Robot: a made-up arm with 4 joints.
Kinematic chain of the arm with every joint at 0, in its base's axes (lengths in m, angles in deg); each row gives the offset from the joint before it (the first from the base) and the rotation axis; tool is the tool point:
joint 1: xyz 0 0 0.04 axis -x
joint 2: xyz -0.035 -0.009 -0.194 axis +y
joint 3: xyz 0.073 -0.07 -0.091 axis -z
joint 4: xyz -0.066 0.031 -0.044 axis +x
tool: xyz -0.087 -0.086 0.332
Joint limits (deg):
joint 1: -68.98..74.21
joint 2: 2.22..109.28
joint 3: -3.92..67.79
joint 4: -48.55..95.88
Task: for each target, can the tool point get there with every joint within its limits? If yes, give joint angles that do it. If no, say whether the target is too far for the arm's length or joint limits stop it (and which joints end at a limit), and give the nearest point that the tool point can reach.
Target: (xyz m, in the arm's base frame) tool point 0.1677 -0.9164 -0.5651
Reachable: no: too far | nearest point -0.1046 -0.4886 -0.2826 | short by 0.581 m
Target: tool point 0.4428 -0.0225 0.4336
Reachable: no: joint limits stop it (at a limit: joint 1, joint 2, joint 3, joint 4) | nearest point 0.1922 0.1026 0.1580 | short by 0.393 m
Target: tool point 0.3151 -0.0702 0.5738
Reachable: no: joint limits stop it (at a limit: joint 1, joint 2) | nearest point 0.0592 -0.1592 0.2986 | short by 0.386 m
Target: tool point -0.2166 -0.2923 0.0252
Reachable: yes | joints 14.34 47.42 27.16 63.05
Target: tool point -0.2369 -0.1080 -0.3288
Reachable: yes | joints -57.69 83.57 5.79 84.84
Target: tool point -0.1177 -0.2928 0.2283
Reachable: yes | joints 48.99 51.23 9.95 53.01
